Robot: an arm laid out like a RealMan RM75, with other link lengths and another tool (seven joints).
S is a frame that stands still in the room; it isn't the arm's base.
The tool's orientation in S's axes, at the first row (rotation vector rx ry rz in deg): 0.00 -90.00 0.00
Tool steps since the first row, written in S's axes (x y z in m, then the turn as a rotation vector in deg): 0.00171 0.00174 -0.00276 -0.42 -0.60 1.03; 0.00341 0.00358 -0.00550 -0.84 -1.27 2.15; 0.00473 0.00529 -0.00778 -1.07 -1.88 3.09; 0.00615 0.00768 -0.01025 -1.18 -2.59 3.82; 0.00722 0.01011 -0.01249 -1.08 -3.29 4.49; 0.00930 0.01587 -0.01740 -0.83 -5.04 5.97; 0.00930 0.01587 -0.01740 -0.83 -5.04 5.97; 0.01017 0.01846 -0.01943 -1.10 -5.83 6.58; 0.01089 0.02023 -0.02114 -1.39 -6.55 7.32; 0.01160 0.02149 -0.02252 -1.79 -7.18 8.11; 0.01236 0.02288 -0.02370 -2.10 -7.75 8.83; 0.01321 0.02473 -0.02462 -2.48 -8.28 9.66
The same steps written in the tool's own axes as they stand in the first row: -0.00276 0.00174 -0.00171 1.03 -0.60 0.42; -0.00550 0.00358 -0.00341 2.15 -1.27 0.84; -0.00778 0.00529 -0.00473 3.09 -1.88 1.07; -0.01025 0.00768 -0.00615 3.82 -2.59 1.18; -0.01249 0.01011 -0.00722 4.49 -3.29 1.08; -0.01740 0.01587 -0.00930 5.97 -5.04 0.83; -0.01740 0.01587 -0.00930 5.97 -5.04 0.83; -0.01943 0.01846 -0.01017 6.58 -5.83 1.10; -0.02114 0.02023 -0.01089 7.32 -6.55 1.39; -0.02252 0.02149 -0.01160 8.11 -7.18 1.79; -0.02370 0.02288 -0.01236 8.83 -7.75 2.10; -0.02462 0.02473 -0.01321 9.66 -8.28 2.48
